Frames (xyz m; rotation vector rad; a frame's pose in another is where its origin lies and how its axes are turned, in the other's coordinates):
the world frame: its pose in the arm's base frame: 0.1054 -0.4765 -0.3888 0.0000 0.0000 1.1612
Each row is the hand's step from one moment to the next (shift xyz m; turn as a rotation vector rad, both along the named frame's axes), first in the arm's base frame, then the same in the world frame.
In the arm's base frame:
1: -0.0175 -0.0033 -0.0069 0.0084 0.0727 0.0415
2: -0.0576 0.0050 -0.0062 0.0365 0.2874 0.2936
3: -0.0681 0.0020 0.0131 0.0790 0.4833 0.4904
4: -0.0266 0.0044 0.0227 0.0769 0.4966 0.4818
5: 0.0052 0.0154 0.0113 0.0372 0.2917 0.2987
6: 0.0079 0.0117 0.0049 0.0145 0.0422 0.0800
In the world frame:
1: -0.0100 0.0147 -0.0069 0.0700 0.0212 0.0415
2: -0.0184 0.0548 -0.0062 0.2782 0.0810 0.2936
3: -0.0253 0.0633 0.0131 0.4748 0.1200 0.4904
4: -0.0066 0.0262 0.0227 0.4861 0.1272 0.4818
5: 0.0162 0.0014 0.0113 0.2824 0.0820 0.2987
6: 0.0139 -0.0026 0.0049 0.0445 0.0035 0.0800

